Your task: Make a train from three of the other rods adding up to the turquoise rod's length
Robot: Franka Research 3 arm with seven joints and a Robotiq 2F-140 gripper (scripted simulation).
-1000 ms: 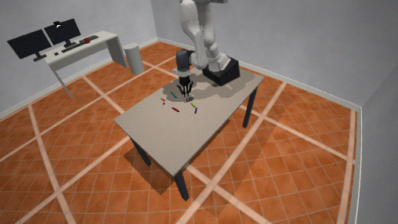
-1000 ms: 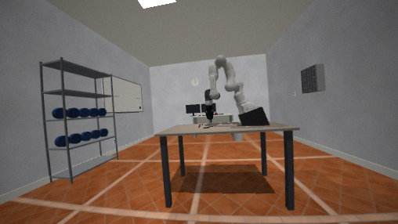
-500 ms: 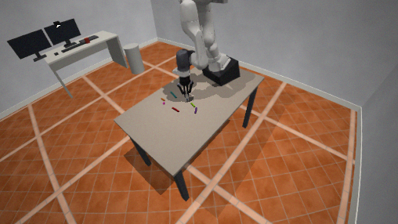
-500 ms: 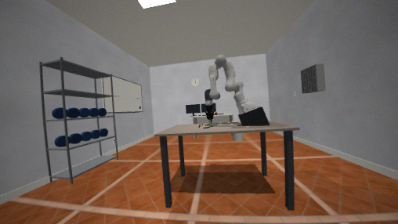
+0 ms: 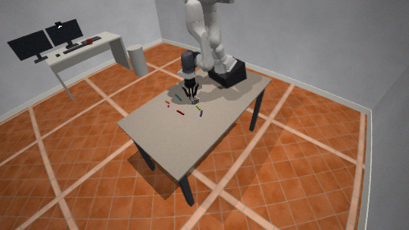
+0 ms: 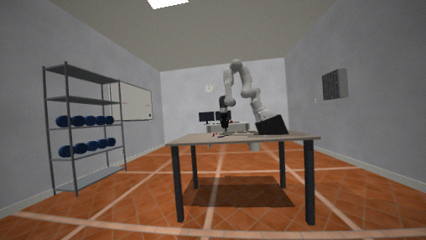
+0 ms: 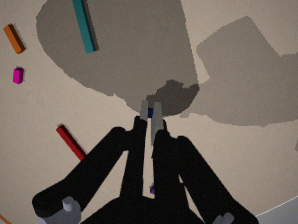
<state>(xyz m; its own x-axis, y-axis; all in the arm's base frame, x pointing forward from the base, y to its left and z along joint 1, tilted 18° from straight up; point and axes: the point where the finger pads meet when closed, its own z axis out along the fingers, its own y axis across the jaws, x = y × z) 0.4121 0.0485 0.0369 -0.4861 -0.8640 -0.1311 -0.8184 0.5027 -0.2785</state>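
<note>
The magenta rod is 16 cm ahead of my hand, 11 cm to the right of it and 4 cm below it. Also, from my hand: small blue rod: 3 cm below; lime rod: 7 cm to the left, 4 cm below; red rod: 13 cm ahead, 2 cm to the left, 4 cm below.
</note>
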